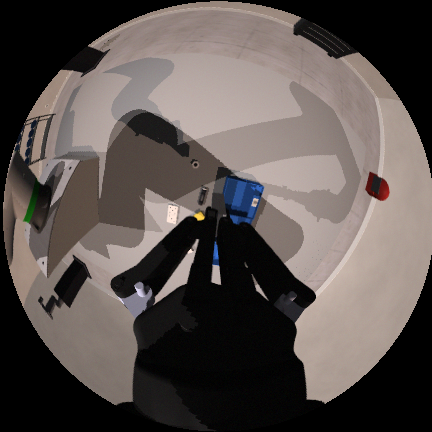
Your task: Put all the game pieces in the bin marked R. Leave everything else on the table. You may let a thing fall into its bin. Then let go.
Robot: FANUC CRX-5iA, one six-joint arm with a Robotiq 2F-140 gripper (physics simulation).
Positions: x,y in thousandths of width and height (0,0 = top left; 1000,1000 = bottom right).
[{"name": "gripper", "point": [501,466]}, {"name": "blue three-compartment bin unit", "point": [559,455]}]
